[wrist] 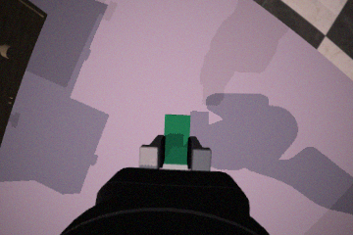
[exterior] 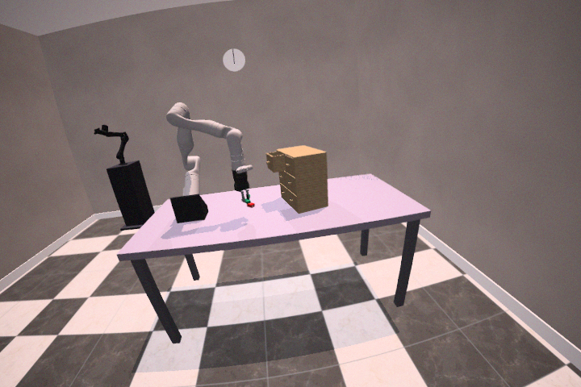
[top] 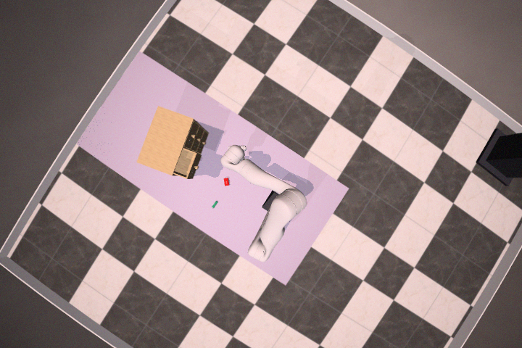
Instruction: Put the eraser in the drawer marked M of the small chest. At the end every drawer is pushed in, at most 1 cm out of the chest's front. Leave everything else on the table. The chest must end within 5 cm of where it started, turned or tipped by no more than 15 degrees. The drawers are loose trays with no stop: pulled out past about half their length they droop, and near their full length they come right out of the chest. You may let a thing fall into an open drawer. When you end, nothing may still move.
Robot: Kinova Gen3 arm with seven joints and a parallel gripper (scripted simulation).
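The small red block lies 10 mm ahead of my hand, 160 mm to the left of it and 110 mm below it. Round my hand: eraser (10 mm to the left, 10 mm below); then drawer (230 mm ahead, 190 mm to the left, 120 mm above); then green piece (20 mm behind, 320 mm to the left, 110 mm below).
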